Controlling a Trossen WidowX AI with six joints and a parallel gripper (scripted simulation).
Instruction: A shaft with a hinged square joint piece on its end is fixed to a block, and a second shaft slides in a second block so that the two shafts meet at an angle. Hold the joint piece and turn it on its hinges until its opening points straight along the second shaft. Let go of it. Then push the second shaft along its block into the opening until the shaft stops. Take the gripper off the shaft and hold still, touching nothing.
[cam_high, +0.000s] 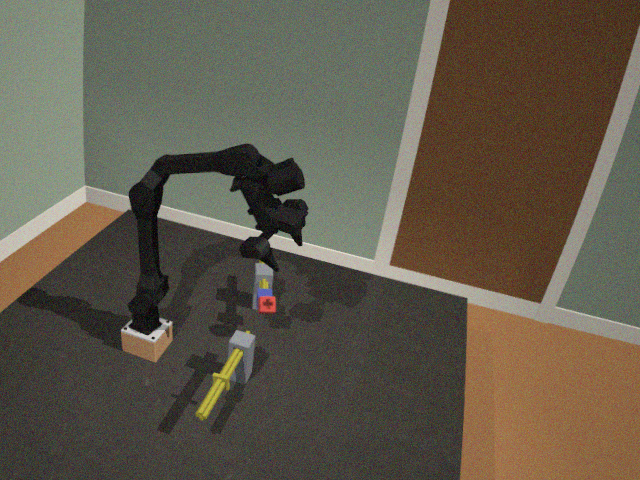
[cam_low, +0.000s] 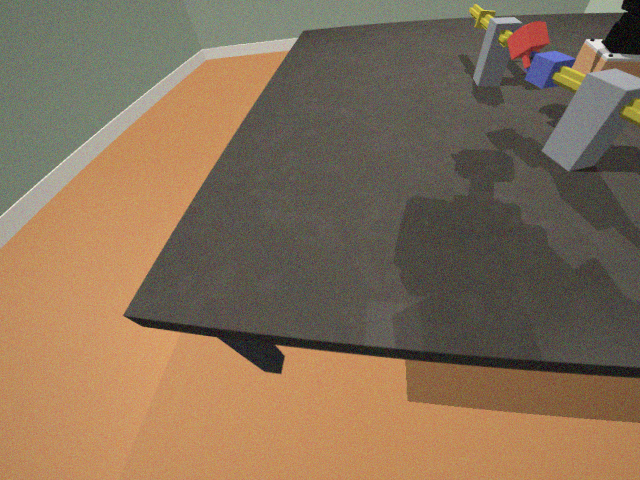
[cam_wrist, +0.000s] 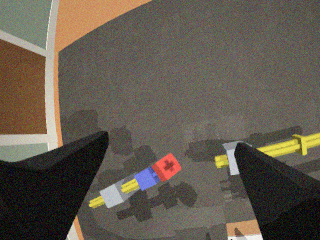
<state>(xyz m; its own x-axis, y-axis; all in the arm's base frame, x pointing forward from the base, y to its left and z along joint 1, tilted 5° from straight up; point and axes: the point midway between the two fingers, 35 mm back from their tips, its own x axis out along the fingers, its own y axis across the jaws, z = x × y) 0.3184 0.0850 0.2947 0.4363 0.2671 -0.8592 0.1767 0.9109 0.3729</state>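
The red square joint piece is 210 mm below my gripper tip, 70 mm to the left of it and 70 mm behind it.
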